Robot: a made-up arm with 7 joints.
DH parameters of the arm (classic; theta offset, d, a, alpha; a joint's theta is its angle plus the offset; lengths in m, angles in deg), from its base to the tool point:
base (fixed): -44.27 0 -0.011 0
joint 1: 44.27 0.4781 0.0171 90
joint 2: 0 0.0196 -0.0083 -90
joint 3: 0 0.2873 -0.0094 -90
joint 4: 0 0.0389 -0.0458 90
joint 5: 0 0.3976 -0.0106 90
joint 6: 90 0.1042 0.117 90
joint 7: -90 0.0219 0.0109 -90
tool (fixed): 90 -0.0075 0 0
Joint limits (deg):
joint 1: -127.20..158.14
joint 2: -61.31..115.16
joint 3: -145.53..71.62
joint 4: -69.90..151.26
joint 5: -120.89..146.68
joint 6: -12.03..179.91
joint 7: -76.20..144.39
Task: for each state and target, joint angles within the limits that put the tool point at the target. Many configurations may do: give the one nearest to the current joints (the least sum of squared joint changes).
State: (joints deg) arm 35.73 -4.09 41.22 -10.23 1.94 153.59 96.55
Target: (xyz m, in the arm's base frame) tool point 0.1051 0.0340 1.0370
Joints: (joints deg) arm 46.10 -4.04 46.72 14.49 14.33 177.63 96.89
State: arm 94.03 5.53 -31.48 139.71 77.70 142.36 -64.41
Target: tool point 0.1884 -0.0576 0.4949
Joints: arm 62.92 9.28 -56.78 142.74 69.86 145.09 -65.29
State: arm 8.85 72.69 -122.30 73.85 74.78 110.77 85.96
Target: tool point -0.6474 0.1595 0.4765
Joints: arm -22.87 66.26 -133.05 42.94 59.53 95.51 86.14
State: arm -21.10 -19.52 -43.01 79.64 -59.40 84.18 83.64
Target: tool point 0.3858 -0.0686 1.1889
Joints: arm -5.49 -19.14 -39.92 33.88 -58.80 52.34 90.28
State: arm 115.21 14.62 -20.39 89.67 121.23 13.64 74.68
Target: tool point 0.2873 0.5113 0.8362
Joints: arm 89.37 -11.17 -41.39 67.79 121.24 11.97 76.89
